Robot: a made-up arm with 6 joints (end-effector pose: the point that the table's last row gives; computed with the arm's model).
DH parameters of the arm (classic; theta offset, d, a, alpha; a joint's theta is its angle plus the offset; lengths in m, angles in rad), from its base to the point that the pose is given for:
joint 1: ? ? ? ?
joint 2: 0.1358 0 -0.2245 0
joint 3: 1.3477 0 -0.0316 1.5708
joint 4: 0 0.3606 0 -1.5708
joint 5: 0 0 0.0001 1.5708
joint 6: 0 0.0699 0 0
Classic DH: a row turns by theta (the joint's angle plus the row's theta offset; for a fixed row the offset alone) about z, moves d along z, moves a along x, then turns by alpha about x.
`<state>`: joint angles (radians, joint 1 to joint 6).
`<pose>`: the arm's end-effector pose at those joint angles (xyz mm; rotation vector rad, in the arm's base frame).
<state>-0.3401 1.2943 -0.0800 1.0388 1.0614 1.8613</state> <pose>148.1 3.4 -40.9 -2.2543 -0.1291 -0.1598</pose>
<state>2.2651 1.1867 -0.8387 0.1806 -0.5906 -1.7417</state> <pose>-229.7 286.8 270.0 -1.2149 -0.3597 0.5203</pose>
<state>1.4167 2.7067 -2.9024 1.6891 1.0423 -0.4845</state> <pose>30.3 586.0 306.7 1.3110 -1.2690 -2.3087</pose>
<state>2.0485 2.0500 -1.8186 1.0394 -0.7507 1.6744</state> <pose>-214.1 502.9 272.3 -0.9853 -1.2332 -1.7624</pose>
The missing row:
joint 1: 0 0.0929 0 -1.5708
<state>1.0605 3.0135 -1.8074 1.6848 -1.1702 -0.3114</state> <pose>258.9 331.6 -247.2 0.5935 1.8911 -0.1601</pose>
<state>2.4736 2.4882 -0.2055 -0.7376 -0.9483 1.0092</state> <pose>-39.4 -17.5 -164.7 2.1611 -1.3814 -0.2814</pose>
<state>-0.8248 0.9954 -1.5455 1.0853 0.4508 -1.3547</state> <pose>179.0 -153.9 562.0 -0.0525 1.2234 -0.7704</pose>
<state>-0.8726 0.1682 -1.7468 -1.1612 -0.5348 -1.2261</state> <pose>-167.7 250.5 574.6 0.2175 0.8314 2.8797</pose>
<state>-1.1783 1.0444 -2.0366 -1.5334 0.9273 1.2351</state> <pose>-21.7 -93.8 669.3 1.1564 0.0631 -1.5557</pose>
